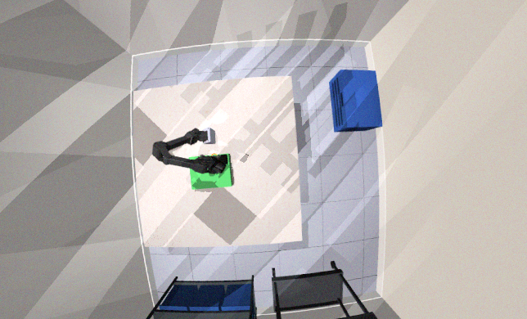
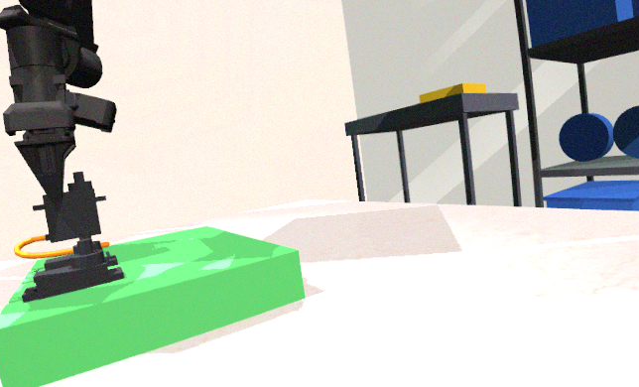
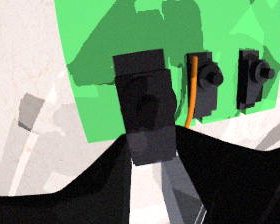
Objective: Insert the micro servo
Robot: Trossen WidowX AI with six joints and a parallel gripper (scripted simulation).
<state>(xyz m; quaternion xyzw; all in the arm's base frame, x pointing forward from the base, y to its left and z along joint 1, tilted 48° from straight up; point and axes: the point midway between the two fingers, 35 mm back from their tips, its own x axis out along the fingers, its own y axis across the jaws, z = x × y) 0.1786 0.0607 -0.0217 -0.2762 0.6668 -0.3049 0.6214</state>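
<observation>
Now: the green deck 120 mm ahead of my gripper tip, 80 mm to the right of it and 100 mm below it.
</observation>
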